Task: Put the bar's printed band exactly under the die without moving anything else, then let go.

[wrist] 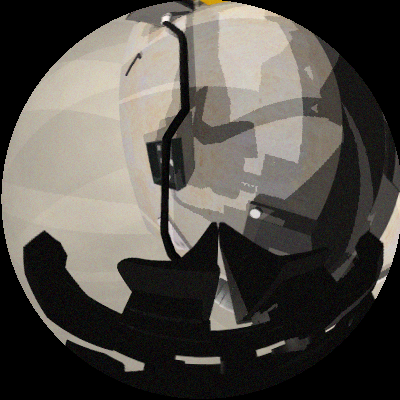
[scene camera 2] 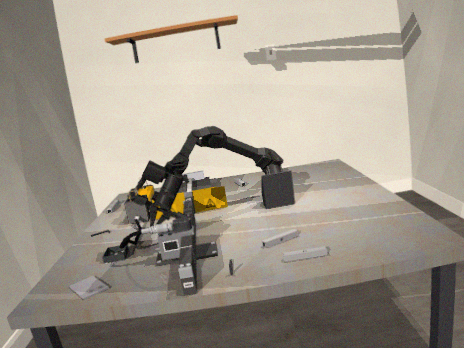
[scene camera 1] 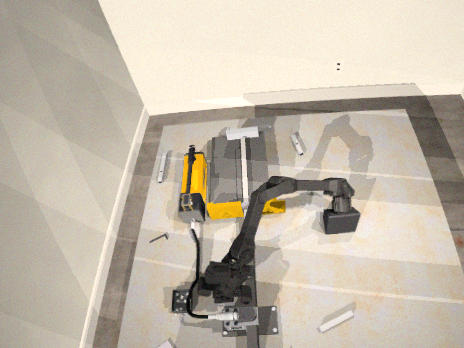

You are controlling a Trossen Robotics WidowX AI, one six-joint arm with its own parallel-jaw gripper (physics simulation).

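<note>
A yellow and grey press stands at the back left of the table. A long pale bar lies along its grey bed, with a wider pale block at the far end. I cannot make out a printed band on the bar. My gripper is shut and empty. It hangs low over the silver cable connector near the front, well clear of the press. The fingers hide most of the connector in the wrist view.
A black cable runs from the press to the connector, past a small black box. A grey fixture plate lies beside it. Loose pale bars and an Allen key lie around. The arm base stands on the right.
</note>
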